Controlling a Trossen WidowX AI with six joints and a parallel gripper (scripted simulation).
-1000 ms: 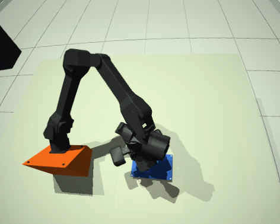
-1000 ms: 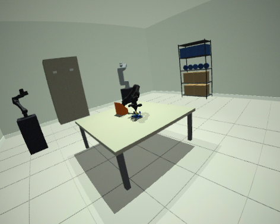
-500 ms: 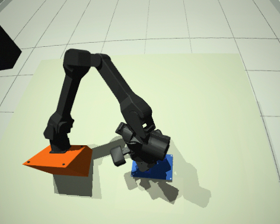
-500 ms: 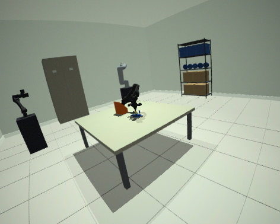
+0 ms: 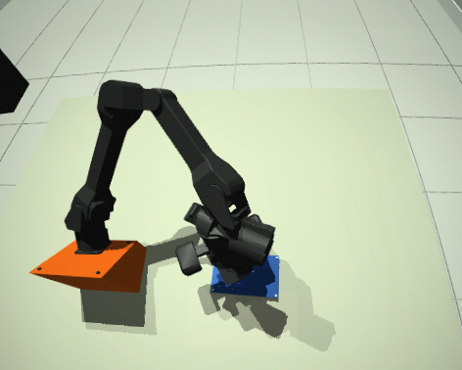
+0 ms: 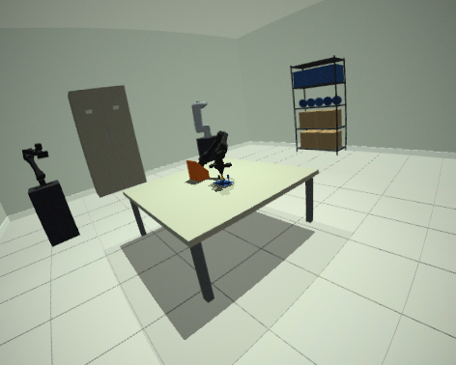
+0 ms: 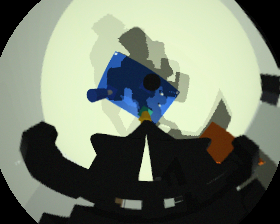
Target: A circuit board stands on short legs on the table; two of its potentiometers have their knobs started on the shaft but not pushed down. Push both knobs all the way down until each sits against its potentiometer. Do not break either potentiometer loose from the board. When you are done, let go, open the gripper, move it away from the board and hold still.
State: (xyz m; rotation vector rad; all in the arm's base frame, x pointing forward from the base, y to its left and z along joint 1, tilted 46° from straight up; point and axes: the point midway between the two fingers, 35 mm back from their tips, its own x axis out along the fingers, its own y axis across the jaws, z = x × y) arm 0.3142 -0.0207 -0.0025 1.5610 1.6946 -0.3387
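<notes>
My gripper tip is now 10 mm above the yellow knob. Round my gripper tip: black knob 20 mm ahead, 50 mm to the right.
</notes>
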